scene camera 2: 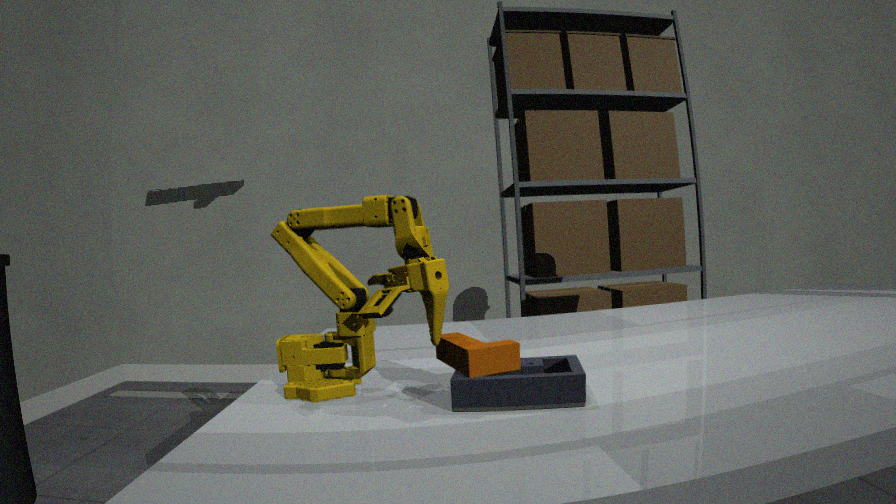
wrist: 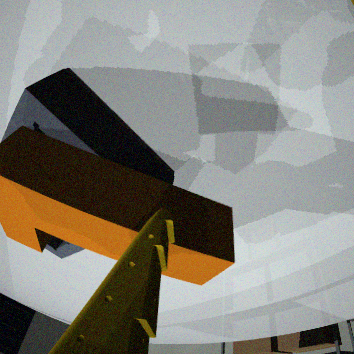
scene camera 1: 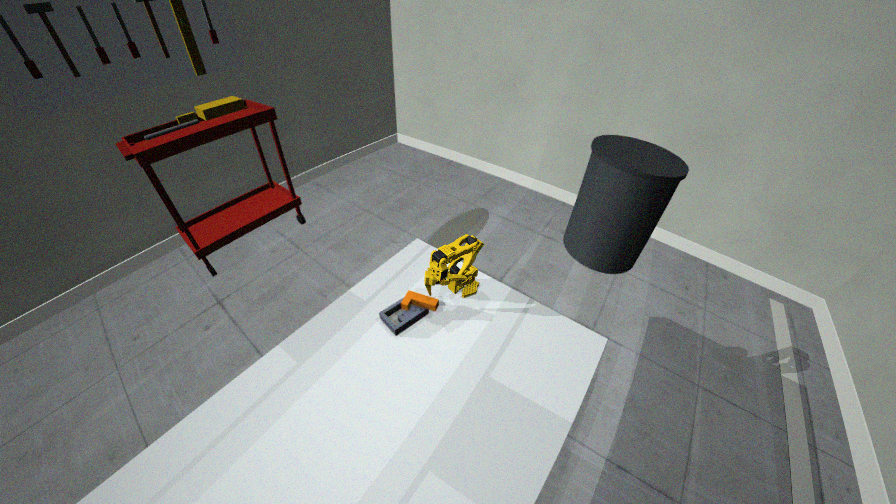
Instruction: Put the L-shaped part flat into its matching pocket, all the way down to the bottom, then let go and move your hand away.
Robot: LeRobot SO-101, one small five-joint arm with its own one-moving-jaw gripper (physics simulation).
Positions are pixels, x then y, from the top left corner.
Labels:
gripper: holds nothing
an orange L-shaped part [scene camera 2: 473,358]: on a dark pocket block [wrist: 61,105]

